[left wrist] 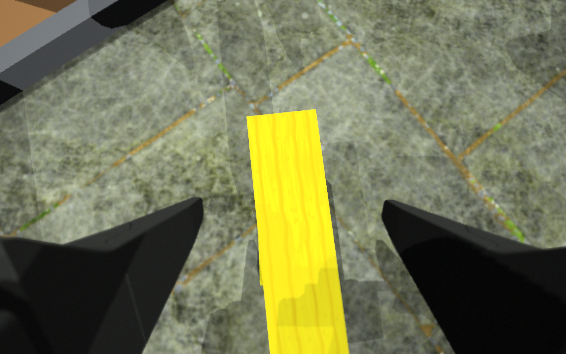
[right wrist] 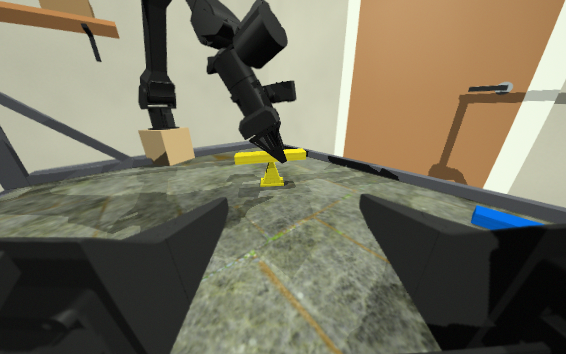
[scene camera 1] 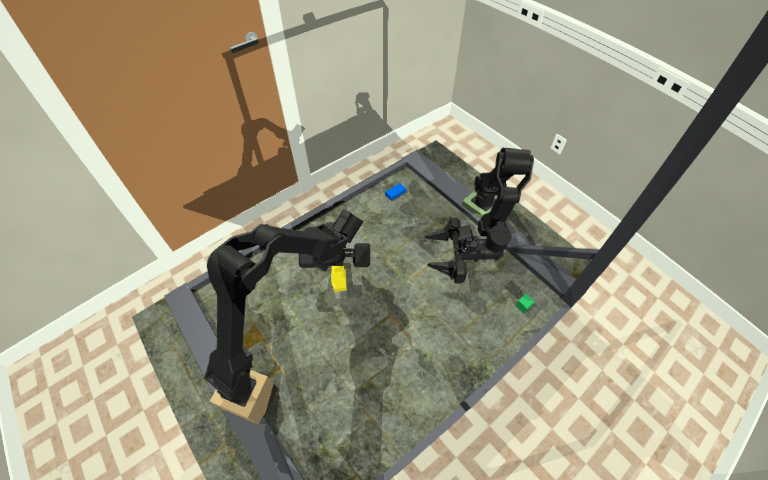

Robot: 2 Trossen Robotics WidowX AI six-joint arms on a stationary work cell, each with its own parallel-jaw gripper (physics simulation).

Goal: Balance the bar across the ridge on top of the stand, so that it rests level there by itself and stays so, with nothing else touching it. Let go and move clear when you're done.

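Places are measured from the left arm's base along level axes (x left, y ahead, z down), in metres.
Where they show: left gripper, fingertip midpoint: [left wrist: 293, 207] [right wrist: 283, 155]; right gripper, fingertip midpoint: [right wrist: 293, 201] [scene camera 1: 426, 250]; left arm's base at its link origin: [right wrist: 164, 128] [scene camera 1: 238, 388]; right arm's base at its link origin: [scene camera 1: 483, 201].
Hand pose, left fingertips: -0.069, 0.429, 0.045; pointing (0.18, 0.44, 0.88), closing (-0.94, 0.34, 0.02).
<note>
Each offset is from my left fingertips to the top centre of the thing, as dx, dy, dz.
The yellow bar @[-0.012, -0.026, -0.010] [scene camera 1: 338, 280] [left wrist: 295, 200] [right wrist: 246, 159] lies across the top of the yellow stand [right wrist: 272, 176]. In the right wrist view the bar looks slightly tilted, its left end a little lower. My left gripper [left wrist: 293, 207] [right wrist: 283, 155] is open, with one finger on each side of the bar and a visible gap on both sides in the left wrist view. Its fingertips hide part of the bar in the right wrist view. My right gripper [scene camera 1: 428, 250] [right wrist: 293, 201] is open and empty, well apart from the bar and stand.
A blue block @[-0.068, +0.345, +0.046] [scene camera 1: 395, 191] [right wrist: 502, 218] lies at the back of the mat. A green block @[-0.542, +0.046, +0.030] [scene camera 1: 525, 303] lies at the right, near the grey frame bar [scene camera 1: 487, 386]. The left arm's tan base block [scene camera 1: 257, 404] [right wrist: 172, 146] stands at the left.
</note>
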